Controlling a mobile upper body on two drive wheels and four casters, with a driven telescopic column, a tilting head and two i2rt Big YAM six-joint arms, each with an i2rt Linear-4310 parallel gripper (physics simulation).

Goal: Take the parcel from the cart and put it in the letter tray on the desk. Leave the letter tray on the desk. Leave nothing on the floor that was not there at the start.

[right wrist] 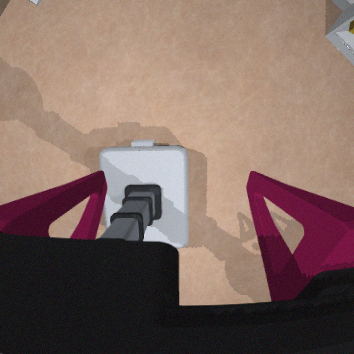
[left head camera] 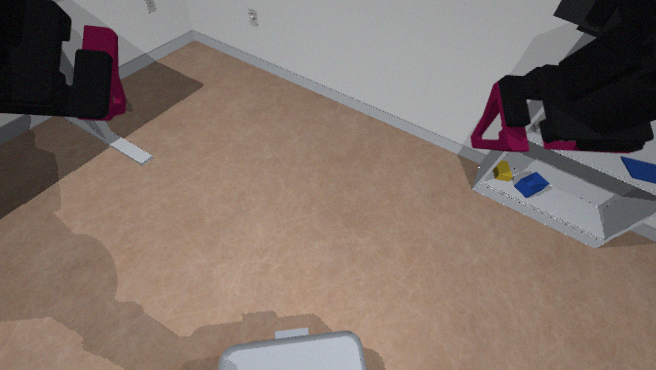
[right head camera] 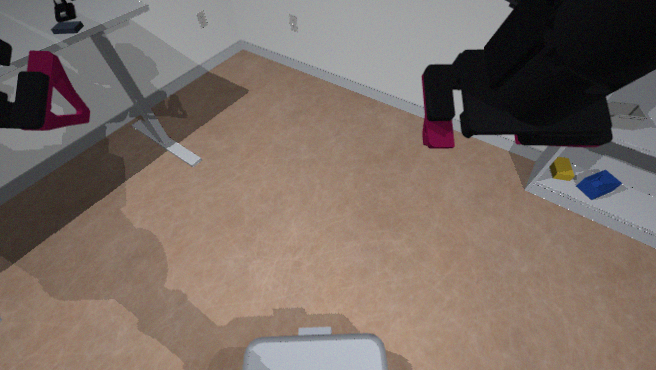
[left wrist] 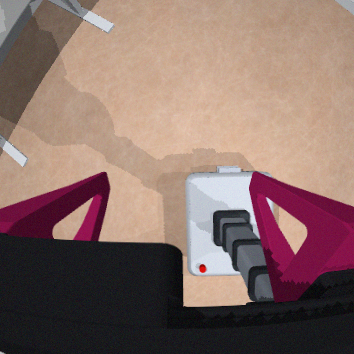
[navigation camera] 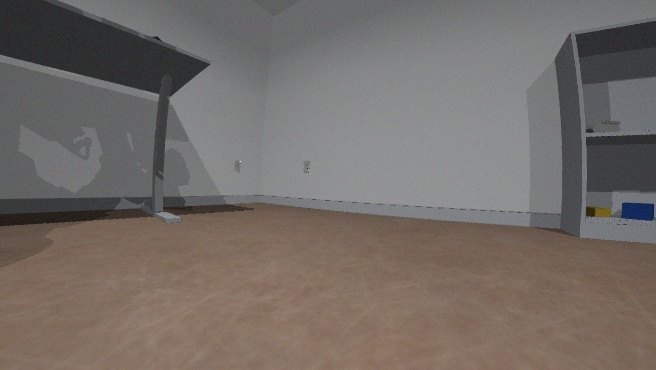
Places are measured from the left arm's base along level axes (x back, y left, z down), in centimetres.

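Pixels of known places: left gripper, fingertip midpoint: (left head camera: 64, 102) (right head camera: 43, 115) (left wrist: 179, 179); right gripper, fingertip midpoint: (right wrist: 176, 178) (left head camera: 509, 142) (right head camera: 470, 138).
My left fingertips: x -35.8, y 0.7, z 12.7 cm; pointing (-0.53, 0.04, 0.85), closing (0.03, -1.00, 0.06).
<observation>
Behind a point stands the place of what it marks.
The parcel, the cart and the letter tray do not show clearly in any view. Part of the desk (right head camera: 120, 20) @(y 54.2, x -141.2, z 47.6 cm) (navigation camera: 100, 55) @(y 105.9, x -132.0, z 48.5 cm) shows at the left, its top seen from below in the navigation camera. A small dark blue-grey object (right head camera: 67, 27) @(y 68.1, x -129.1, z 44.2 cm) lies on the desk beside a black item; I cannot tell what they are. My left gripper (left wrist: 179, 179) @(y 0.7, x -35.8, z 12.7 cm) is open and empty, high above the floor at the left. My right gripper (right wrist: 176, 178) @(y -44.7, x -32.0, z 14.8 cm) is open and empty, high above the floor at the right, in front of the shelf unit in the left head camera.
A grey shelf unit (left head camera: 535, 213) @(y -180.5, x -87.8, z 135.8 cm) (right head camera: 575, 206) @(y -169.7, x -96.2, z 136.5 cm) (navigation camera: 570, 140) @(y -157.9, x -123.2, z 90.3 cm) stands at the right, with a yellow block (left head camera: 503, 171) @(y -166.0, x -115.2, z 126.5 cm) (right head camera: 562, 169) @(y -165.8, x -115.3, z 126.5 cm) and a blue box (left head camera: 531, 185) @(y -185.2, x -106.0, z 130.8 cm) (right head camera: 599, 184) @(y -185.8, x -106.7, z 130.8 cm) on its bottom shelf. A desk foot (left head camera: 131, 151) (right head camera: 184, 154) reaches out at the left. Walls meet behind.
</observation>
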